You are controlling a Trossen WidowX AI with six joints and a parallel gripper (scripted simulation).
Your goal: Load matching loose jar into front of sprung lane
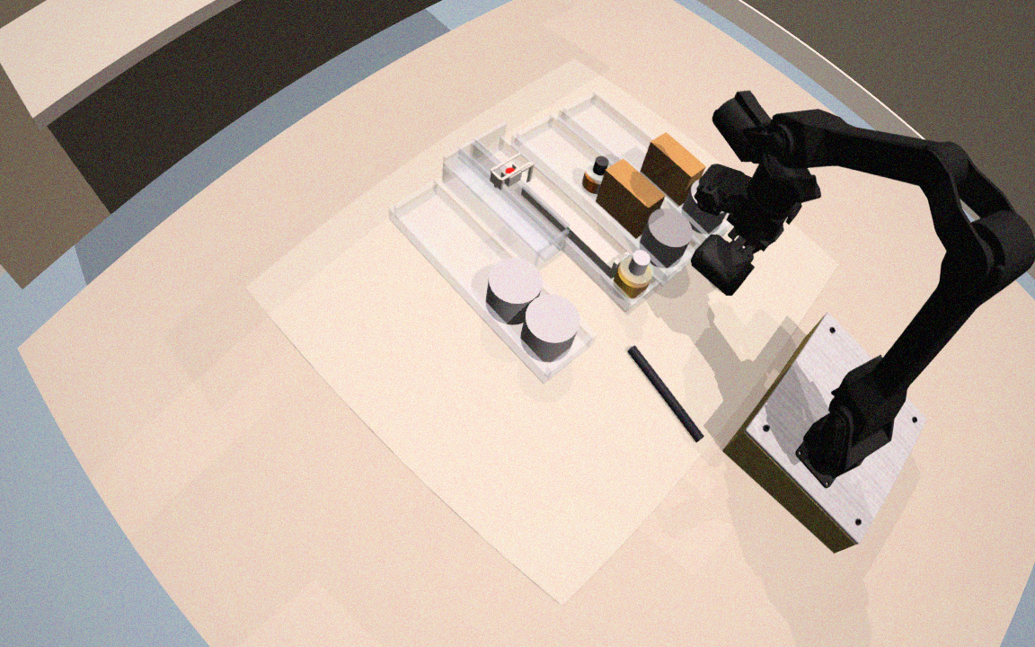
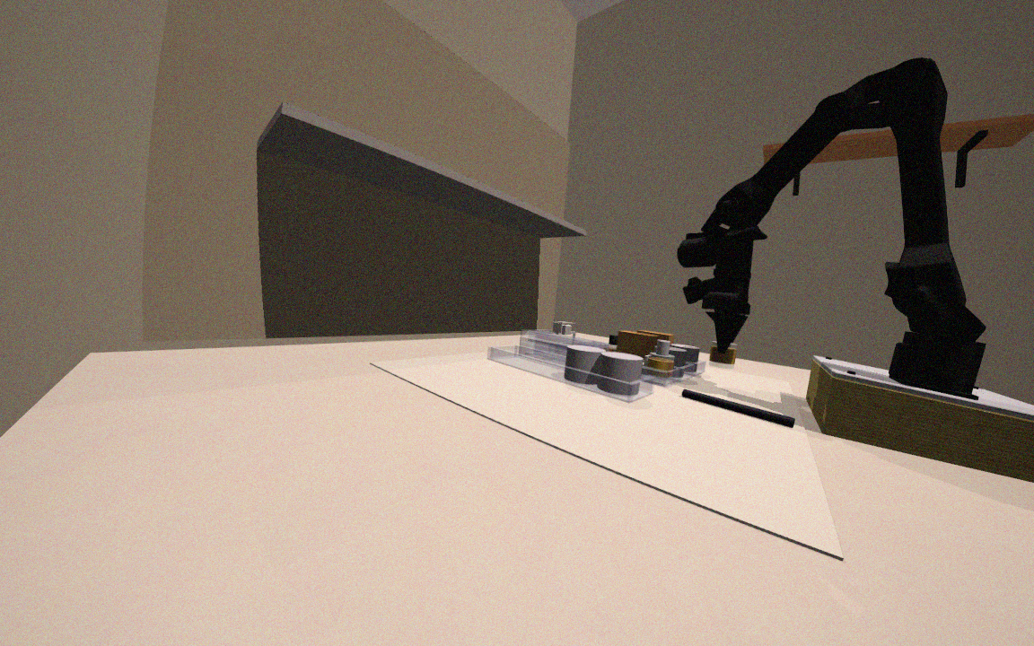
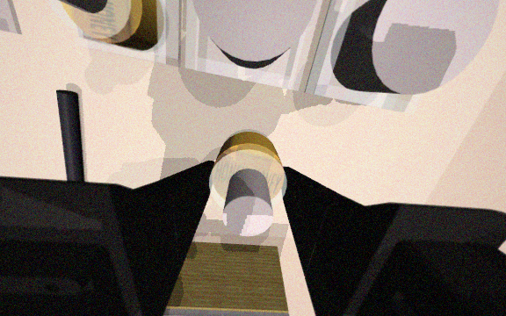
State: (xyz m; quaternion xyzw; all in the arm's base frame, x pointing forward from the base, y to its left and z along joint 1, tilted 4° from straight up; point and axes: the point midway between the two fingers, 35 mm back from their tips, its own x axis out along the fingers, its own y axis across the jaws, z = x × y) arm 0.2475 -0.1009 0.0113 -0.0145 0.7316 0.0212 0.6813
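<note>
My gripper tip is now 5 cm past the black rod, 16 cm to the right of it and 5 cm above it.
</note>
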